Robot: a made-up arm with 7 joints. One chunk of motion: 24 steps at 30 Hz.
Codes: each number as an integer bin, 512 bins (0 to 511) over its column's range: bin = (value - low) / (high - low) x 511, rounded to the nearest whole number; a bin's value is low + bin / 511 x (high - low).
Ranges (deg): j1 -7..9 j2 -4..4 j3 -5..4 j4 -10..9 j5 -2..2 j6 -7..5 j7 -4..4
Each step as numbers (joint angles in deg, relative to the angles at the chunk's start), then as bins.
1 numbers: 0.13 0.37 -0.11 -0.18 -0.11 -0.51 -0.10
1 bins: 228 279 278 264 241 276 249
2 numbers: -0.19 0.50 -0.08 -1.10 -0.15 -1.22 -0.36
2 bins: 217 287 279 239 236 246 233
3 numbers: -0.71 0.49 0.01 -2.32 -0.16 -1.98 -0.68
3 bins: 201 287 284 207 235 214 212
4 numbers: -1.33 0.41 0.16 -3.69 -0.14 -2.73 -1.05
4 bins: 181 282 293 170 238 182 188
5 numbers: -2.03 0.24 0.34 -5.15 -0.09 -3.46 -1.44
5 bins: 159 271 303 130 244 151 164
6 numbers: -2.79 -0.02 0.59 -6.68 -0.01 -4.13 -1.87
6 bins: 134 254 317 89 254 122 136
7 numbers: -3.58 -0.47 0.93 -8.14 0.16 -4.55 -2.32
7 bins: 109 225 337 50 276 104 107
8 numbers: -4.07 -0.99 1.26 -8.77 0.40 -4.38 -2.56
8 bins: 94 192 355 33 307 112 92
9 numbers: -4.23 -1.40 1.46 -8.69 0.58 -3.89 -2.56
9 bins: 88 166 367 35 330 132 92
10 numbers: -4.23 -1.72 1.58 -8.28 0.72 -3.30 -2.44
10 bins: 88 146 374 46 347 158 100
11 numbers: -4.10 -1.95 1.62 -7.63 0.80 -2.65 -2.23
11 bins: 93 131 376 64 358 185 113
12 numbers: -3.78 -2.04 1.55 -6.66 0.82 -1.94 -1.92
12 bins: 103 125 372 90 360 215 133
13 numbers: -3.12 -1.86 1.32 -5.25 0.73 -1.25 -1.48
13 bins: 124 137 359 128 349 245 161
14 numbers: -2.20 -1.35 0.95 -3.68 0.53 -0.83 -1.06
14 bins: 153 169 338 170 323 263 188
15 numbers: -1.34 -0.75 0.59 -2.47 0.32 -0.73 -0.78
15 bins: 181 208 317 203 296 267 206
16 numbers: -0.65 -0.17 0.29 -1.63 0.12 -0.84 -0.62
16 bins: 203 245 300 225 271 262 216
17 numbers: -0.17 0.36 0.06 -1.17 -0.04 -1.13 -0.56
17 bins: 218 278 287 237 250 250 220
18 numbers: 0.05 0.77 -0.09 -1.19 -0.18 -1.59 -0.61
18 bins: 225 305 279 237 233 230 217
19 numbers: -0.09 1.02 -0.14 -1.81 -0.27 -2.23 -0.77
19 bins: 221 321 276 220 221 203 206
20 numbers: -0.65 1.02 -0.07 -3.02 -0.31 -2.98 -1.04
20 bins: 203 321 280 188 216 171 189
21 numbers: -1.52 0.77 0.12 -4.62 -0.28 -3.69 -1.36
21 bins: 175 305 291 145 220 141 169
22 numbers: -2.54 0.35 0.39 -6.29 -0.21 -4.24 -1.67
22 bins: 142 278 306 100 229 118 149
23 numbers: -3.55 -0.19 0.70 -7.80 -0.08 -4.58 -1.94
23 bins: 110 243 324 59 245 103 132
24 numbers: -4.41 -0.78 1.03 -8.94 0.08 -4.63 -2.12
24 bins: 83 206 342 29 266 101 120
